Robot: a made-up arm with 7 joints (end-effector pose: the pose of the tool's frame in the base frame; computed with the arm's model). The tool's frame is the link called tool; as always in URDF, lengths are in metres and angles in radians.
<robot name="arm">
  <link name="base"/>
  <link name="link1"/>
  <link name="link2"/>
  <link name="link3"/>
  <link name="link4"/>
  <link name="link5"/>
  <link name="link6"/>
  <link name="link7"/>
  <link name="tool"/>
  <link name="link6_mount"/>
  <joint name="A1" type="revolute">
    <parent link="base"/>
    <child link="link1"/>
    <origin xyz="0 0 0.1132"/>
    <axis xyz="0 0 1"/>
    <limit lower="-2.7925" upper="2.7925"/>
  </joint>
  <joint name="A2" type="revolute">
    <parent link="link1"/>
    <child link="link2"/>
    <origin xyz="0 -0.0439 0.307" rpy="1.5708 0 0"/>
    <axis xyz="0 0 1"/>
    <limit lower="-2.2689" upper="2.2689"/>
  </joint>
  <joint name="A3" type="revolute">
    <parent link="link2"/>
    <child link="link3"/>
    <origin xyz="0 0.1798 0.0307" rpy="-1.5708 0 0"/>
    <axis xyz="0 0 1"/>
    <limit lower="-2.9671" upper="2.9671"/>
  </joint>
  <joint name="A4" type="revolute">
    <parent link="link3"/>
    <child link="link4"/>
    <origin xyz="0.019 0.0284 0.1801" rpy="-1.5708 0 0"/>
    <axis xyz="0 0 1"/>
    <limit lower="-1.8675" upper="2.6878"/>
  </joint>
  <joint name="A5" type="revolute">
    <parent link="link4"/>
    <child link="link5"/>
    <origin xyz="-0.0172 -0.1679 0.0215" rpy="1.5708 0 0"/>
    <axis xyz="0 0 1"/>
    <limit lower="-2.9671" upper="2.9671"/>
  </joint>
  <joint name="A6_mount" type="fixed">
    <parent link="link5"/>
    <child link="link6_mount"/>
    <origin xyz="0 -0.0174 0.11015"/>
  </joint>
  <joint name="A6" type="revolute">
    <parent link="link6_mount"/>
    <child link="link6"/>
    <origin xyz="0 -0.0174 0.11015" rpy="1.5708 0 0"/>
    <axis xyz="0 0 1"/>
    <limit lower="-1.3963" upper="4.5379"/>
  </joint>
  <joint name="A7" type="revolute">
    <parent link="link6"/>
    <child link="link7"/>
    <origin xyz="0.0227 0.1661 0.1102" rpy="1.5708 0 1.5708"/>
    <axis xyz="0 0 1"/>
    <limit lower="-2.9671" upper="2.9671"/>
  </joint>
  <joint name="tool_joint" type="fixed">
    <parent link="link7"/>
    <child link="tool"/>
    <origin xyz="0 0 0"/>
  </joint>
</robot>
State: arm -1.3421 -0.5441 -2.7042 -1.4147 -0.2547 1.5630 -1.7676
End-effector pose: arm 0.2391 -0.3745 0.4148 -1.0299 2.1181 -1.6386
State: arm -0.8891 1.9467 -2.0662 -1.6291 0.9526 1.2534 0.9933
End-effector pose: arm 0.0825 0.5163 0.3602 -0.6104 0.7653 0.8801
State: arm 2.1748 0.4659 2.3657 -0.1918 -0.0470 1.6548 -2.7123
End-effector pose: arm 0.2136 0.0138 1.1630 -0.1148 0.3369 -1.3023
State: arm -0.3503 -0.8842 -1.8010 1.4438 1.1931 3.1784 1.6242
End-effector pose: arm 0.0476 -0.3542 0.6549 -0.3228 0.5021 2.7747
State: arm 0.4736 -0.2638 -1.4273 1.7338 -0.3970 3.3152 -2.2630
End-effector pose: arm 0.1992 -0.2711 0.8103 -0.3679 0.5381 0.0031
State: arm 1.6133 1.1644 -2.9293 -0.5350 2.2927 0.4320 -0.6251
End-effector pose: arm 0.1806 -0.7465 0.9334 -0.8115 -0.2710 -2.5586
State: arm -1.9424 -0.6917 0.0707 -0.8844 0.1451 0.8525 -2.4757
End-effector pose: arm -0.2185 0.0323 1.1645 0.5155 0.1787 -1.0499
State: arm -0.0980 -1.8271 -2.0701 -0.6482 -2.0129 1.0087 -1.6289
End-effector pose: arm 0.5920 0.0701 -0.1150 -1.7174 0.0175 -1.0063
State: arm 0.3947 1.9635 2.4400 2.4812 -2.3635 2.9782 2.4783
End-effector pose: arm -0.0656 -0.1063 0.0609 0.8978 1.1381 0.1395
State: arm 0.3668 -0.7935 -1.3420 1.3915 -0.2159 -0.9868 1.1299
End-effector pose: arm 0.4308 -0.4560 0.6686 0.5299 -1.8911 -0.9424
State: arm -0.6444 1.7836 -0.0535 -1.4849 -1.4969 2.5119 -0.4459
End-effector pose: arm -0.0671 0.1683 0.1276 -2.0713 -1.6921 -1.4684
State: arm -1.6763 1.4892 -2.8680 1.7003 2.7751 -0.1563 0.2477
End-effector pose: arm -0.3842 0.3807 -0.0425 -1.0013 1.3355 1.8906
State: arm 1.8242 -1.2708 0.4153 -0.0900 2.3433 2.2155 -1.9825
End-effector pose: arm -0.2130 0.6625 0.4827 -1.7008 -0.6720 -0.5503
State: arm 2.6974 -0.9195 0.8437 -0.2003 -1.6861 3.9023 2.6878
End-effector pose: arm -0.2459 0.3880 0.8550 1.5850 -1.0544 1.4797
